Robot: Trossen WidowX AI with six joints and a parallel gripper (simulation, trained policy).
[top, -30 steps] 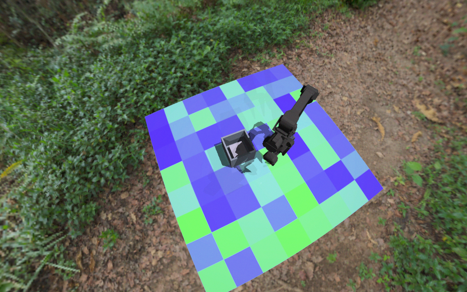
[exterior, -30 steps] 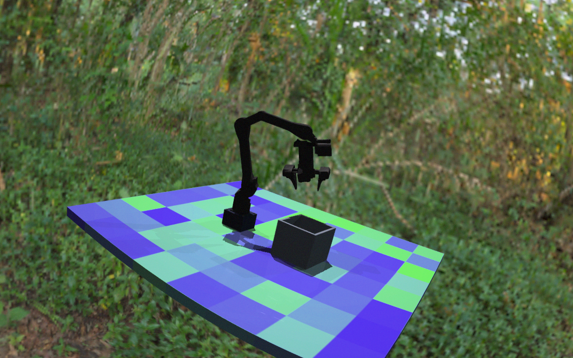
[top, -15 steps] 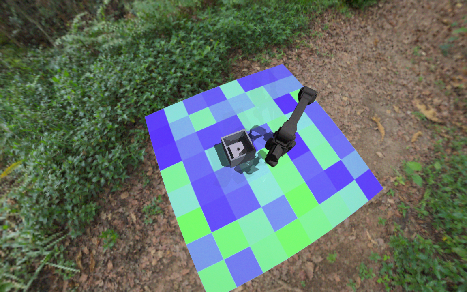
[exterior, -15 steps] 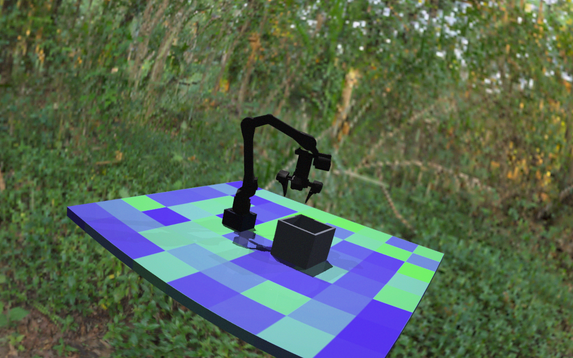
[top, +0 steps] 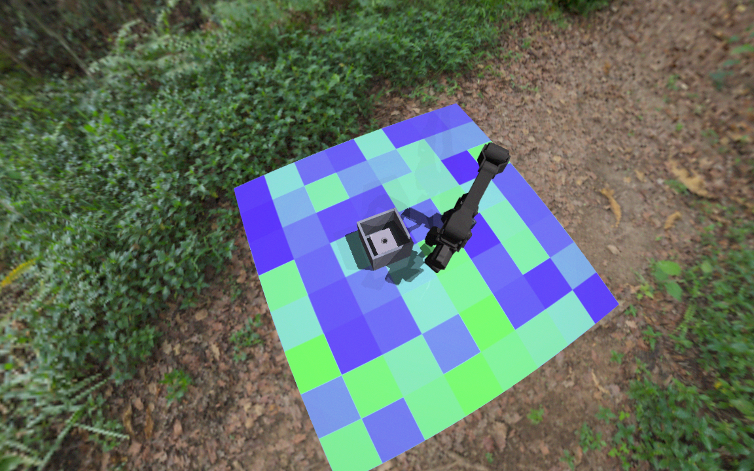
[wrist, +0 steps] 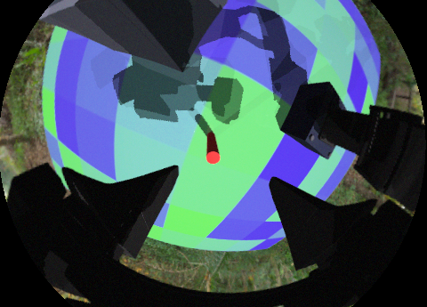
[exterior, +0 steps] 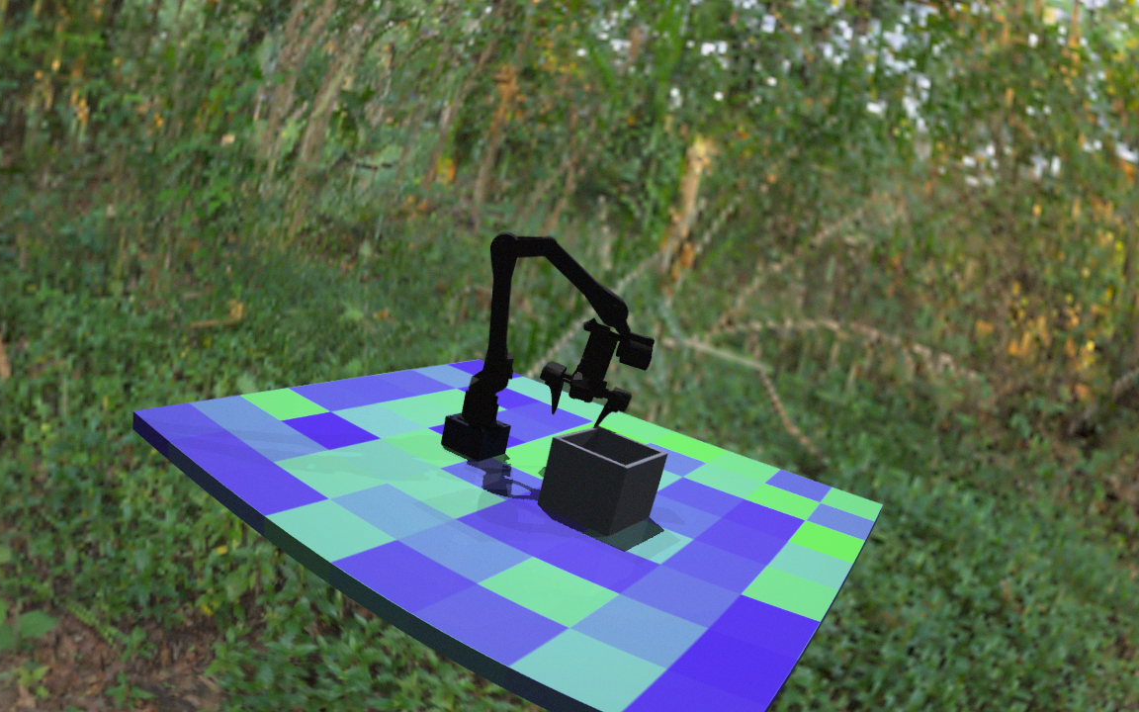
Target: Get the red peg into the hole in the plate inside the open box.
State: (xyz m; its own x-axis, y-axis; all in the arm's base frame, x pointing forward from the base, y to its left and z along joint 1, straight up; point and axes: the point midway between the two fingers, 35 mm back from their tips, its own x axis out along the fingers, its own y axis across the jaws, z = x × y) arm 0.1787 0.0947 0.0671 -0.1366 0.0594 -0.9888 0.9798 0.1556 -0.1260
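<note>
Now: the red peg 10 mm ahead of my gripper tip, 10 mm to the right of it and 60 mm below it. The rest, counted from my gripper tip: light plate 140 mm ahead, 190 mm to the right, 50 mm below.
</note>
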